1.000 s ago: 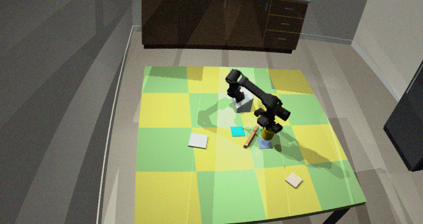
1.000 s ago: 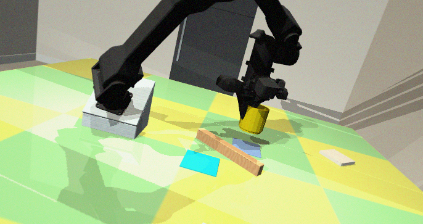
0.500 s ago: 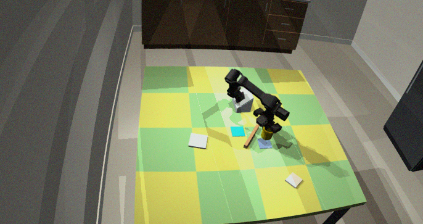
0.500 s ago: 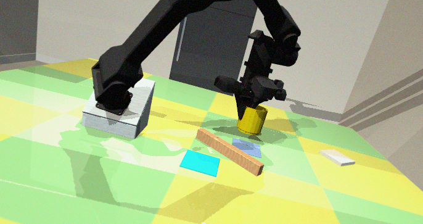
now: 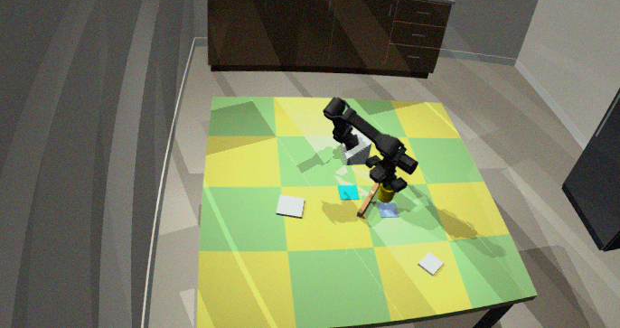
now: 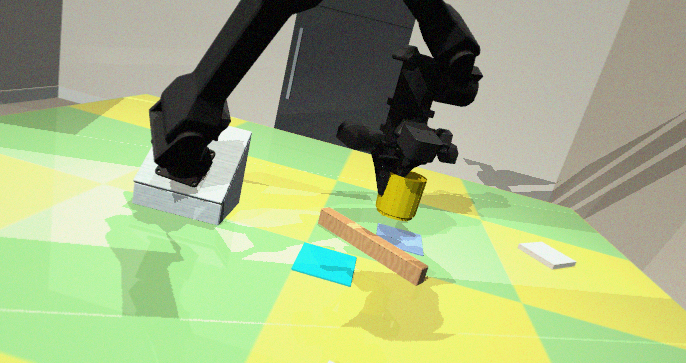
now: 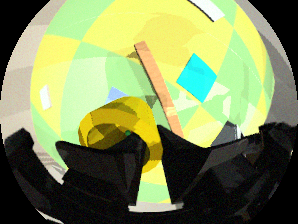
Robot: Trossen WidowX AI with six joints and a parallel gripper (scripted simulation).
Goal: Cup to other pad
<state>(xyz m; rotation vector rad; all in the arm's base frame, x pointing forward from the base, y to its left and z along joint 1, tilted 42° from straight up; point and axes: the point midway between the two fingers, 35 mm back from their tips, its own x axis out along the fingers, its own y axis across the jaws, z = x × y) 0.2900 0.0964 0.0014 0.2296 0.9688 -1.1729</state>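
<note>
My gripper tip is 5 cm past the cyan pad, 11 cm to the left of it and 9 cm above it. The rest, counted from my gripper tip: yellow cup (2 cm ahead, 2 cm to the left); then pale blue pad (5 cm ahead, 4 cm to the left, 9 cm below); then wooden bar (4 cm to the right, 8 cm below).
</note>
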